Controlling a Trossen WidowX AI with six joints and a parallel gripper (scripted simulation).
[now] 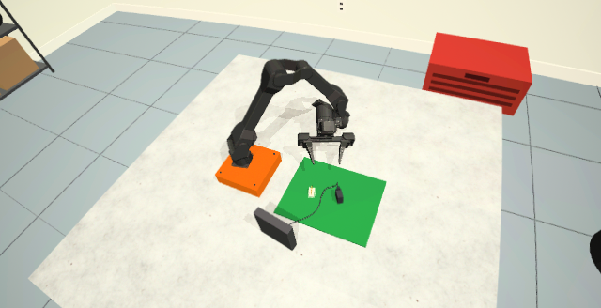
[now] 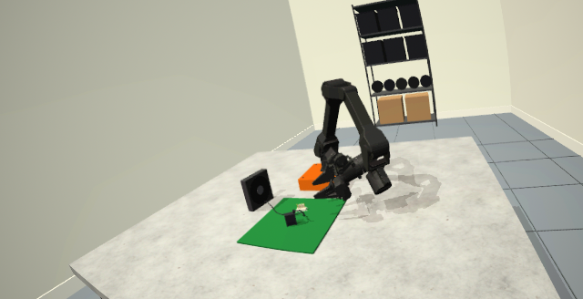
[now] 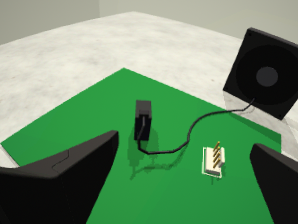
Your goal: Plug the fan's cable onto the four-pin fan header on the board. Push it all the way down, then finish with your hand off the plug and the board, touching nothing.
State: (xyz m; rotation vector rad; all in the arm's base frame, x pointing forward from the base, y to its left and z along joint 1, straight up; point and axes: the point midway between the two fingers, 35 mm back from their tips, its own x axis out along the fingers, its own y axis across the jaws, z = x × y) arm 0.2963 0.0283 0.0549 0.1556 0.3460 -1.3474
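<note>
The black plug lies 50 mm ahead of my gripper tip, 70 mm to the right of it and 70 mm below it. The rest, counted from my gripper tip: green board 30 mm ahead, 70 mm to the right, 100 mm below; black fan 110 mm behind, 220 mm to the right, 30 mm below; pale fan header 40 mm behind, 60 mm to the right, 90 mm below.
</note>
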